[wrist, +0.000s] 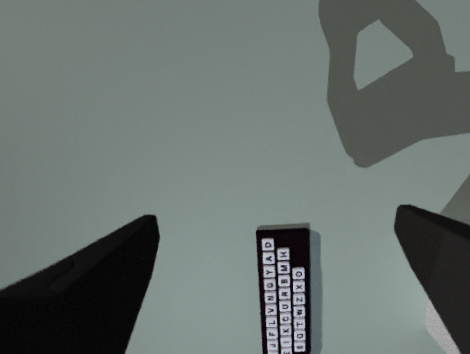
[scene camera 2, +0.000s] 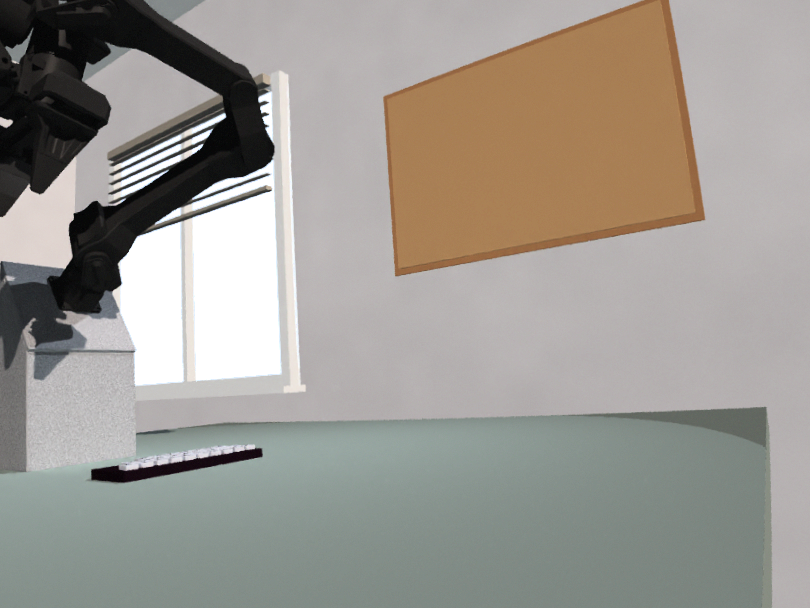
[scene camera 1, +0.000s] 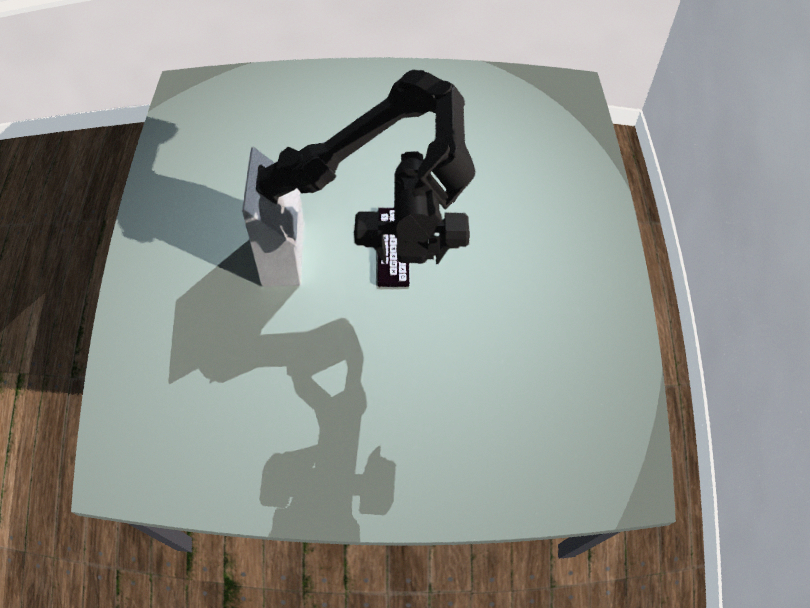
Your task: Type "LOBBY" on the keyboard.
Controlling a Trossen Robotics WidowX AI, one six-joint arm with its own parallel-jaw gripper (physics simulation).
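Frame: origin at the arm's base, x ahead, y left, z up, level; metres.
Where they show: gripper, between the fingertips: (wrist: 276,222) (scene camera 2: 16,204) (scene camera 1: 410,262); arm's base, origin of its link: (scene camera 2: 74,295) (scene camera 1: 267,184).
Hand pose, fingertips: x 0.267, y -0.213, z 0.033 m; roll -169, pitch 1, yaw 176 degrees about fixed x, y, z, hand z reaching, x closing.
Things, the pixels of their centre, and the offset from my fingertips. Level surfaces: height alone.
- keyboard, middle of its body: (scene camera 2: 183,460) (wrist: 284,300) (scene camera 1: 393,245) 0.015 m back, 0.205 m left, 0.269 m down
- L key, middle of its body: (wrist: 271,321) 0.005 m ahead, 0.233 m left, 0.263 m down
- B key, middle of its body: (wrist: 284,280) 0.017 m back, 0.173 m left, 0.263 m down
- Y key, middle of its body: (scene camera 2: 158,462) (wrist: 269,271) 0.001 m ahead, 0.158 m left, 0.263 m down
- green table, height of its surface: 0.277 m down
The keyboard (scene camera 1: 393,283) (scene camera 2: 176,463) (wrist: 292,300) is a narrow dark board with white letter keys, lying flat on the table. In the wrist view its near part runs out of the bottom edge. The L key (wrist: 272,322), B key (wrist: 285,281) and Y key (wrist: 269,272) show there. Two keys in the right-hand row carry round letters; which is O is hard to tell. My gripper (scene camera 2: 20,201) (wrist: 276,222) is wide open and empty, high above the keyboard. In scene camera 1 the arm hides part of the keyboard and the fingertips.
A grey speckled pedestal (scene camera 1: 280,261) (scene camera 2: 81,405) carries the arm's base and stands to the left of the keyboard in scene camera 1. The green table (scene camera 1: 523,359) (scene camera 2: 490,523) bears shadows of the arm and pedestal. A cork board (scene camera 2: 543,137) hangs on the wall.
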